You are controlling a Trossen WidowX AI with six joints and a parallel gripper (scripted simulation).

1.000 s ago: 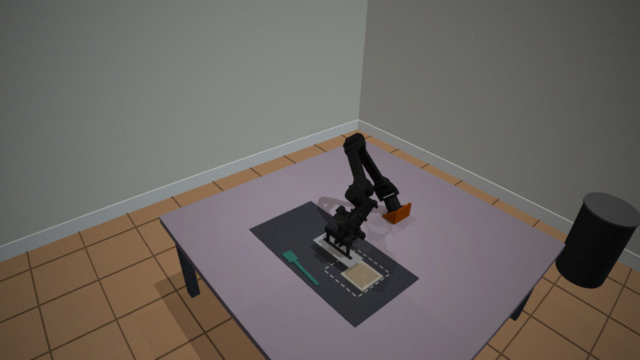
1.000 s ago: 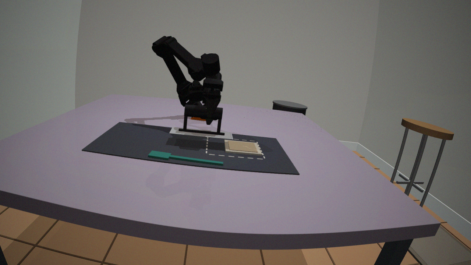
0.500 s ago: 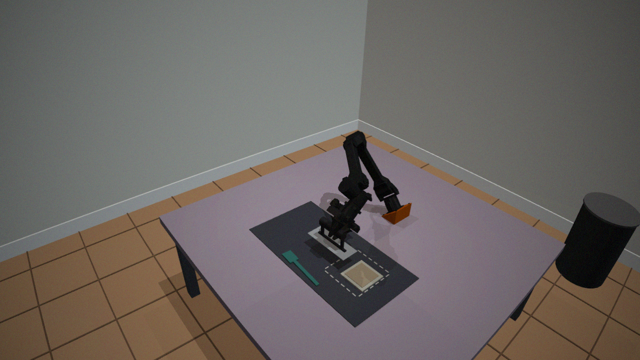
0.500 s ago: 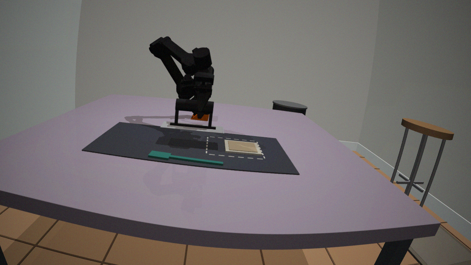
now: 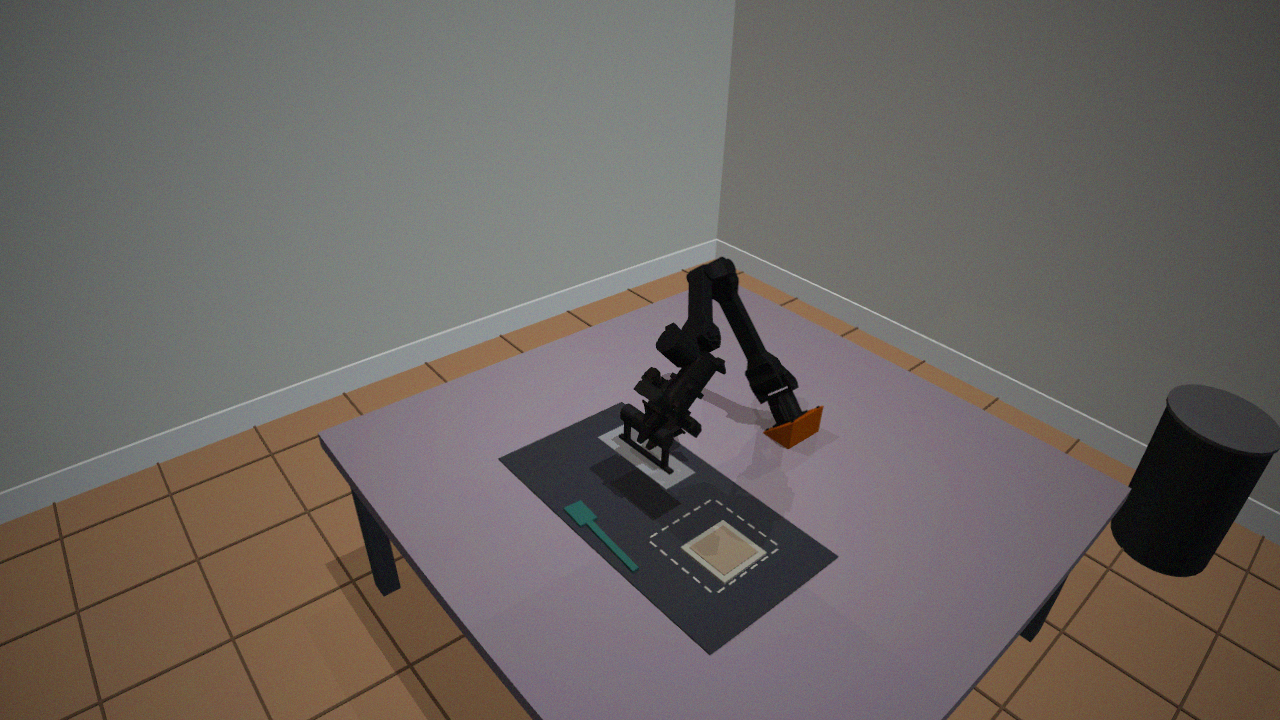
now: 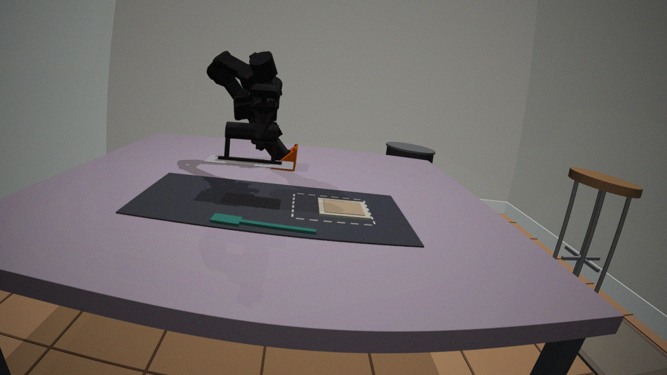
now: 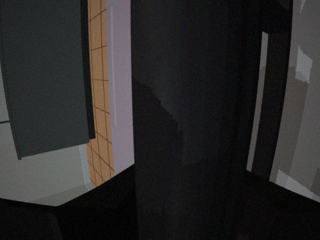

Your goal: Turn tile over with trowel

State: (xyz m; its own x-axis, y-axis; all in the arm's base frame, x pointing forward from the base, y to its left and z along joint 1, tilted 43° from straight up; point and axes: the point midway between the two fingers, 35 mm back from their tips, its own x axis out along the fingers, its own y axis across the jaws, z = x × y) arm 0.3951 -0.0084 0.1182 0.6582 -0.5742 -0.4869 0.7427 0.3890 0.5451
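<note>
The flat green tool is 12 cm ahead of my gripper tip and 14 cm below it. Also, from my gripper tip: beige tile: 21 cm to the left, 14 cm below; then trowel: 2 cm behind, 1 cm to the left, 1 cm below.
</note>
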